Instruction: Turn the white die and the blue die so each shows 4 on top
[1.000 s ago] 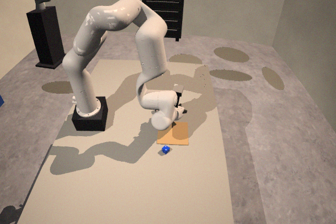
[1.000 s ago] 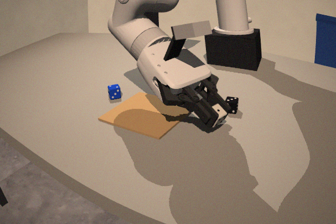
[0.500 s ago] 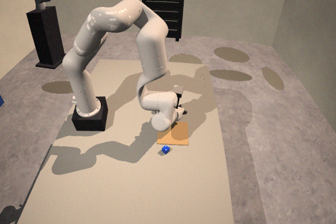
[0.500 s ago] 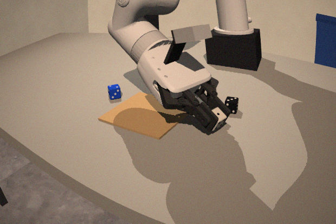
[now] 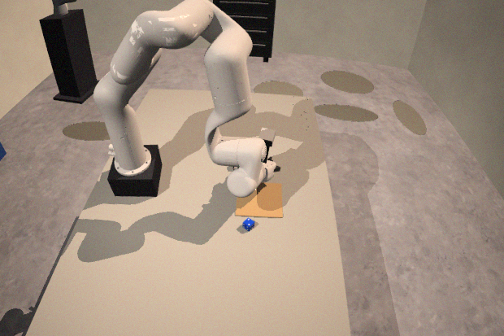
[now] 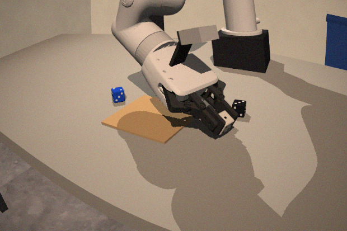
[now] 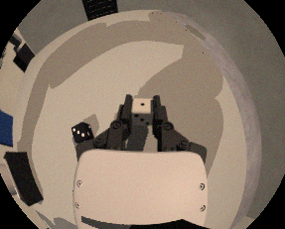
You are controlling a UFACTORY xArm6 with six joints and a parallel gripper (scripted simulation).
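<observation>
Right now my hand is 1 cm to the right of the white die and 1 cm above it. Also, from my hand: blue die (25 cm to the right, 2 cm below); orange mat (1 cm ahead, 14 cm to the right, 4 cm below); black die (9 cm behind, 2 cm to the right, 2 cm below).
</observation>
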